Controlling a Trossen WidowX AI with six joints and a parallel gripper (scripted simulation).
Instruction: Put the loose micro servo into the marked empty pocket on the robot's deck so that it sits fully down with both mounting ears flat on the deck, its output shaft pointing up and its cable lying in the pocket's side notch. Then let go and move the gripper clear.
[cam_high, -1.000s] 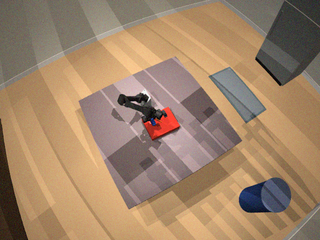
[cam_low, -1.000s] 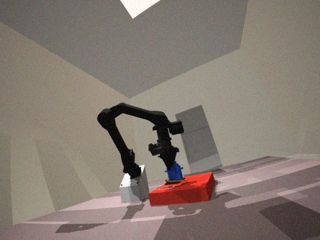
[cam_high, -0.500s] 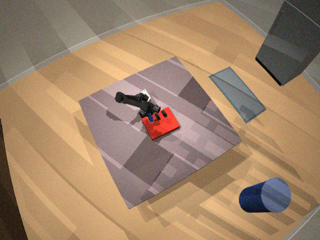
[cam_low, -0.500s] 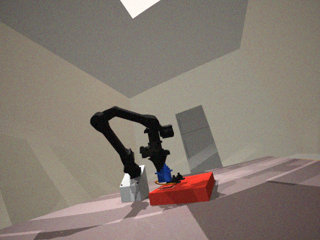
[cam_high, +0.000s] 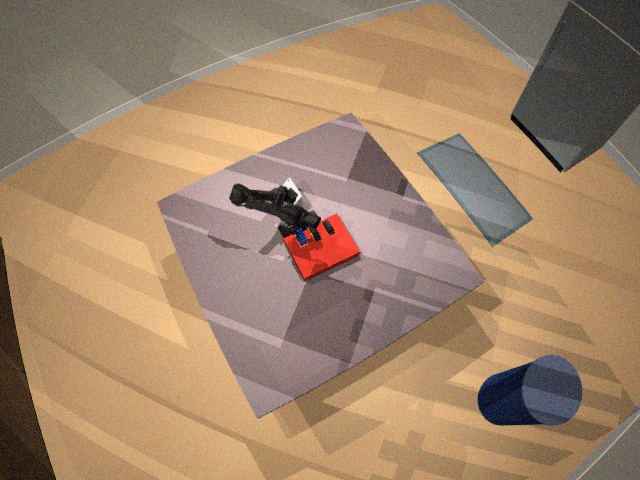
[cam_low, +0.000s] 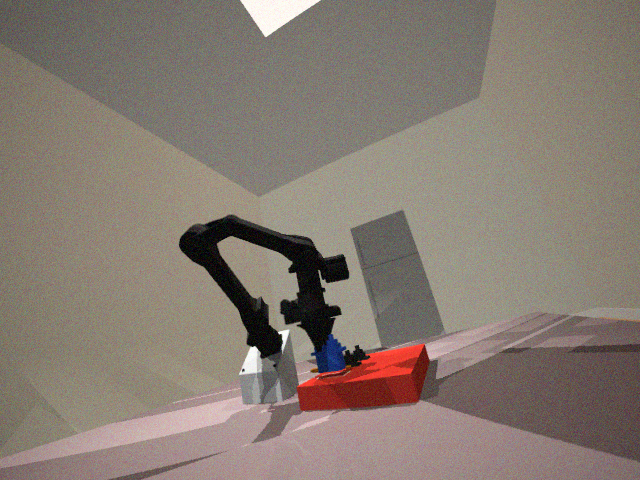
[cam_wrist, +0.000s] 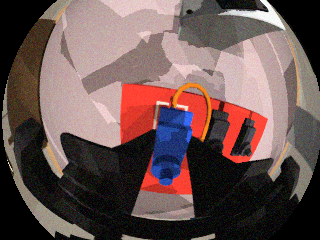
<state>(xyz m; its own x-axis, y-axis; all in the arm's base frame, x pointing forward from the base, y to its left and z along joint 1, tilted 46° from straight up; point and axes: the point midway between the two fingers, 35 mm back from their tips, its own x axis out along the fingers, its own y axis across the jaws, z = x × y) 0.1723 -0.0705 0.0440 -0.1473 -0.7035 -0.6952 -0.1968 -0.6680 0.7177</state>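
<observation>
The deck lies 14 cm ahead of my gripper tip, 8 cm below it and 5 cm to the left of it.
</observation>
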